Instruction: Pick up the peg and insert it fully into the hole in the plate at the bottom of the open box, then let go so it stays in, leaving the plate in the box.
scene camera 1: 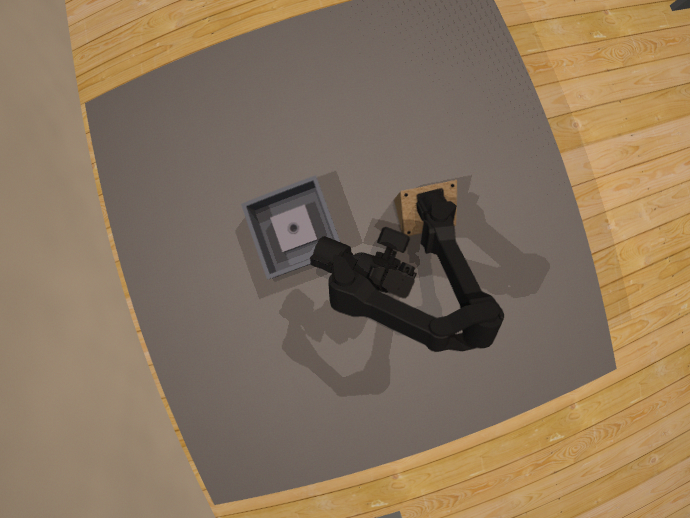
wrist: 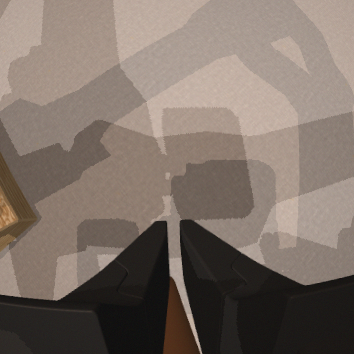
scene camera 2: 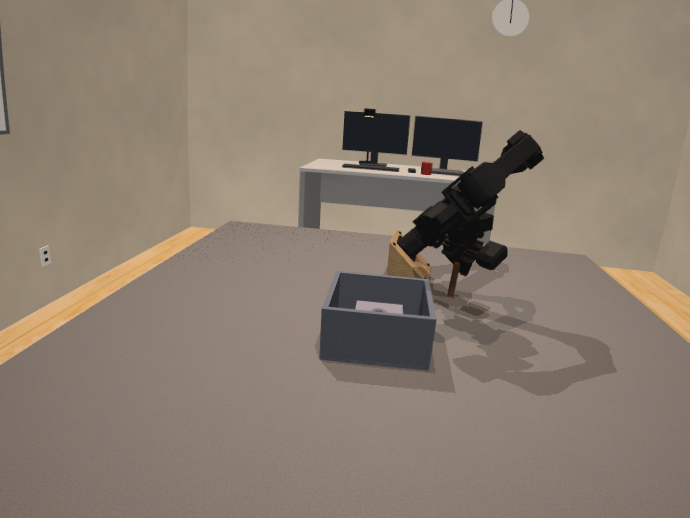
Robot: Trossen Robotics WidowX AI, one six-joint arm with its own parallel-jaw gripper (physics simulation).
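Where they show: gripper, fingertip midpoint: [wrist: 173,231] [scene camera 2: 464,274]; arm's base at its link origin: [scene camera 1: 430,201] [scene camera 2: 406,248].
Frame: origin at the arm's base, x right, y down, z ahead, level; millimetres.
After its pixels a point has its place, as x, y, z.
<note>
The brown peg [scene camera 2: 453,279] @[-116, 7, 168] [wrist: 178,325] @[-123, -5, 159] is held in my gripper [scene camera 2: 460,265] @[-141, 6, 133] [wrist: 173,231] @[-141, 6, 133], which is shut on it. In scene camera 2 the peg points down, slightly tilted, with its lower end above the mat, right of and behind the box. The arm hides the peg in scene camera 1. The open grey-blue box [scene camera 1: 257,241] @[12, -8, 418] [scene camera 2: 377,339] @[13, 39, 427] stands on the mat. The pale square plate [scene camera 1: 303,216] @[45, 32, 302] [scene camera 2: 365,306] @[52, 32, 315] lies on the box's bottom, with its round hole [scene camera 1: 293,227] near the middle.
The wooden base block [scene camera 1: 409,214] @[-16, 16, 55] [scene camera 2: 402,264] @[2, 20, 72] [wrist: 7,210] @[-63, 60, 65] under the arm stands right of the box in scene camera 1. The arm's wrist end overlaps the box's near right corner there. A white desk [scene camera 2: 328,166] with monitors stands far behind.
</note>
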